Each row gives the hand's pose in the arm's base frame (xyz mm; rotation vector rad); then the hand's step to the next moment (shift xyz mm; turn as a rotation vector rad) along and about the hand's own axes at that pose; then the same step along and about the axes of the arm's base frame.
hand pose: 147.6 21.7 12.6 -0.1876 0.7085 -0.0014
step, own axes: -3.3 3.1 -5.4 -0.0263 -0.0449 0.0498
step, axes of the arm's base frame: -6.2 2.3 -2.4 0.0150 -0.0339 0.0617
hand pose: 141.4 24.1 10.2 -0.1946 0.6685 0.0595
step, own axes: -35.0 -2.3 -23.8 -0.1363 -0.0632 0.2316
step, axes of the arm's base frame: -41.7 -6.7 3.8 0.0418 -0.0150 0.2725
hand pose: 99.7 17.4 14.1 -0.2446 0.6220 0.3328
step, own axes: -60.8 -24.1 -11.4 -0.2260 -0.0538 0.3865
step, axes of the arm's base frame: -43.3 -39.8 30.8 0.0515 0.0227 0.4474
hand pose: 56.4 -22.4 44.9 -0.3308 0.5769 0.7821
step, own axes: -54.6 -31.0 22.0 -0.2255 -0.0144 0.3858
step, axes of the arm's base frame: -0.1 -41.0 52.4 0.0224 0.0491 0.4438
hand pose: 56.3 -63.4 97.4 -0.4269 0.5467 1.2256
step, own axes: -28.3 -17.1 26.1 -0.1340 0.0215 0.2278
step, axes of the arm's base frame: 13.8 -11.2 38.2 -0.0157 0.0370 0.2621
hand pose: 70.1 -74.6 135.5 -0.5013 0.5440 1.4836
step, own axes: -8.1 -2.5 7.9 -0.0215 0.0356 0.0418
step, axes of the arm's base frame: 2.7 -1.5 11.2 -0.0345 0.0102 0.0467
